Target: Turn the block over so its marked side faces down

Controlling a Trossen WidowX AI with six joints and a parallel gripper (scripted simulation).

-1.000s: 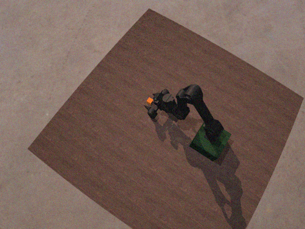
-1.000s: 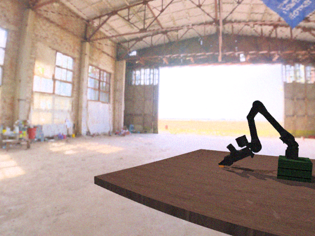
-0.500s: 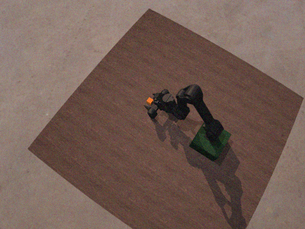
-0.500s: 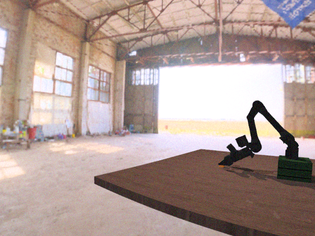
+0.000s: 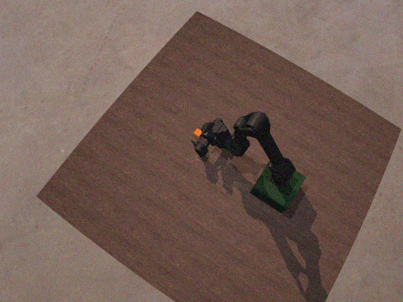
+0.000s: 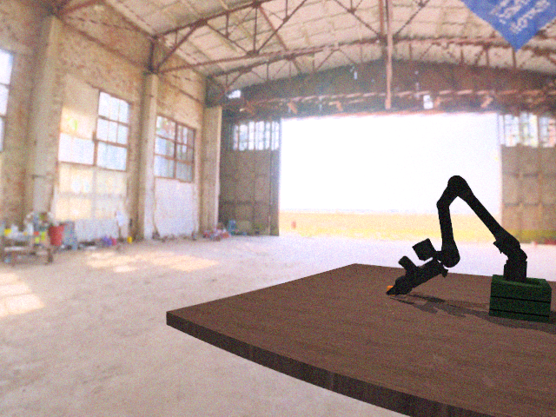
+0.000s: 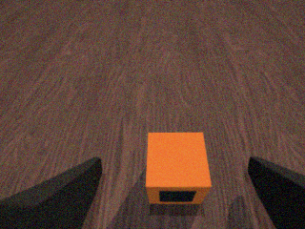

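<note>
My gripper tip is 1 cm past the orange block.
</note>
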